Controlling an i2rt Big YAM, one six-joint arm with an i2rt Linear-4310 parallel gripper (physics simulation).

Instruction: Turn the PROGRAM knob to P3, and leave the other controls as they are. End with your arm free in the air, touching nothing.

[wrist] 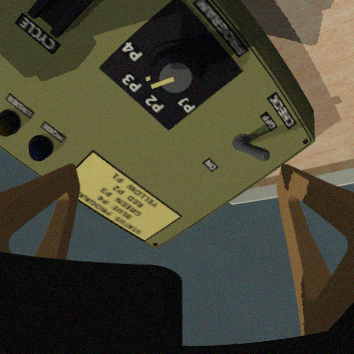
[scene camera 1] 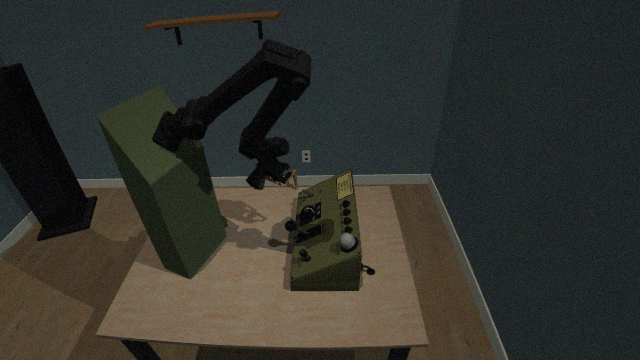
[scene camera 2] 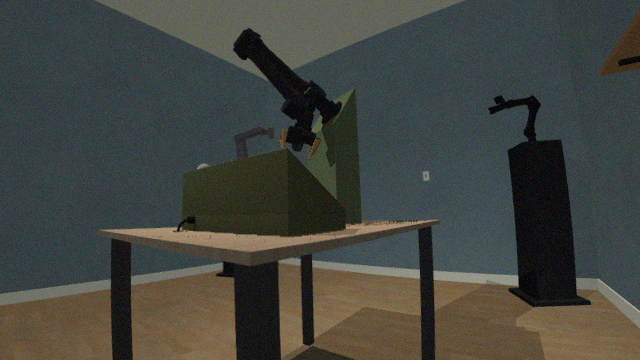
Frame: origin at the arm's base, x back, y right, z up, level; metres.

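Seen in the pictures: gripper, between the fingertips: (wrist: 177, 175) (scene camera 1: 288, 186); arm's base, origin of its link: (scene camera 1: 169, 132) (scene camera 2: 332, 113).
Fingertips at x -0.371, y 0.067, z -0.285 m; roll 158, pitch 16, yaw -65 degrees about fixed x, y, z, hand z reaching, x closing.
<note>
Offsets run from my fingertips to a thing's middle. "pt": to the spot under its first point.
The PROGRAM knob @(dy +0.017, dx -0.067, dz -0.136 m) (scene camera 1: 308, 211) (wrist: 175, 77) is black and round, on the sloped face of the green console (scene camera 1: 325, 276) (scene camera 2: 235, 195) (wrist: 115, 135). In the wrist view its yellow pointer line is aimed toward the P3 label @(pt dy +0.047, dx -0.098, dz -0.130 m) (wrist: 131, 82), judging by direction, with the P2 label @(pt dy +0.016, dx -0.110, dz -0.131 m) (wrist: 155, 103) to one side. The CHECK toggle @(dy -0.098, dx -0.103, dz -0.133 m) (wrist: 250, 147) stands near the console's corner. My gripper (scene camera 1: 289, 181) (scene camera 2: 296, 152) (wrist: 177, 175) is open and empty, in the air above the console's far end, apart from the knob. Scene camera 2 shows the console's back, so the knob is hidden there.
The CYCLE lever @(pt dy +0.129, dx -0.050, dz -0.127 m) (wrist: 65, 12) and dark round parts @(pt dy +0.106, dx -0.177, dz -0.062 m) (wrist: 41, 147) lie near the knob. A white dome @(pt dy +0.320, dx -0.094, dz -0.033 m) (scene camera 1: 347, 241) sits at the console's near end. A tall green block (scene camera 1: 190, 215) (scene camera 2: 348, 165) bears my arm's base. A wooden shelf (scene camera 1: 215, 20) is on the wall.
</note>
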